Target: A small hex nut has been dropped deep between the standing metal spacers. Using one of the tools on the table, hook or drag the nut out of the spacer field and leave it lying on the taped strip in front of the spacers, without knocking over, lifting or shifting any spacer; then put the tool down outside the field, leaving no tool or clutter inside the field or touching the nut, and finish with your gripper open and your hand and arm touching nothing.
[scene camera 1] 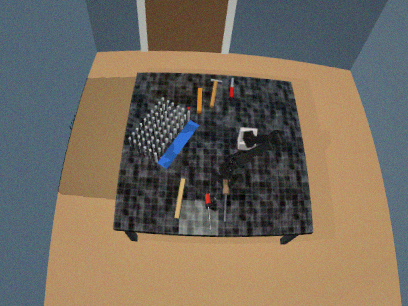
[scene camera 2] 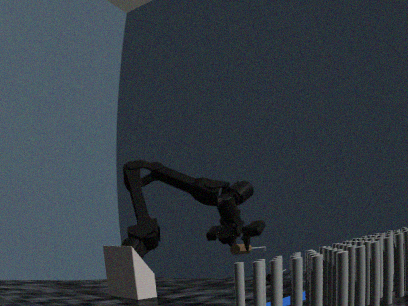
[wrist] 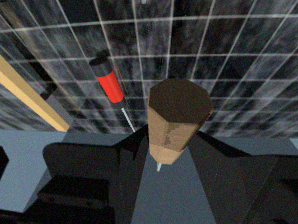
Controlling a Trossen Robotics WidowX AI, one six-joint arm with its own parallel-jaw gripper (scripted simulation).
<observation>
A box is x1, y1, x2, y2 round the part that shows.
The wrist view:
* my gripper: 167, 129 [0, 124, 297, 223]
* wooden-handled pick: 177, 108 [147, 79, 212, 171], held by my gripper
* red-handled screwdriver: 103, 71 [89, 57, 135, 131]
</observation>
